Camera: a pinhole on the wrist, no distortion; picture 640 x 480 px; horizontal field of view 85.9 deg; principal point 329.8 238.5 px. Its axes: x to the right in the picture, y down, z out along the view. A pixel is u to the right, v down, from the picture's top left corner.
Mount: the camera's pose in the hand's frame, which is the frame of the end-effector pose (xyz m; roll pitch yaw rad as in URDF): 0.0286 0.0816 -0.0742 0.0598 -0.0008 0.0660
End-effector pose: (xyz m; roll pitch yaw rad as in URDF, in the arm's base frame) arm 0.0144 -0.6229 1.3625 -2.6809 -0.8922 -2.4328
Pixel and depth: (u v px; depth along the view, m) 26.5 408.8 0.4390
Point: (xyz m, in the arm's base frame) -0.1078 -0.6574 0.7932
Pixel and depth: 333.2 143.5 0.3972
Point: -0.0376 -0.9128 1.2312
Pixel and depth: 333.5 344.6 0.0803
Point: -0.0867 -0.5941 1.3518
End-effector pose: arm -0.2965 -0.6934 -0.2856 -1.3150 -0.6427 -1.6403
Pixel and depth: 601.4 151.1 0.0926
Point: -0.2736 -0.8088 -0.2647
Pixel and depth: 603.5 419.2 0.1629
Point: -0.1785 -0.9064 -0.3033
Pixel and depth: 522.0 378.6 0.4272
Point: 0.0953 -1.0141 -0.2481
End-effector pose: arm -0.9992 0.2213 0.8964 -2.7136 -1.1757 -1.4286
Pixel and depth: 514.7 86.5 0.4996
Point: -0.6367 -0.1393 1.0651
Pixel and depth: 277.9 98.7 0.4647
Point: -0.6826 0.0102 0.7607
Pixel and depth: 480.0 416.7 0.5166
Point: -1.0250 -0.3917 0.9025
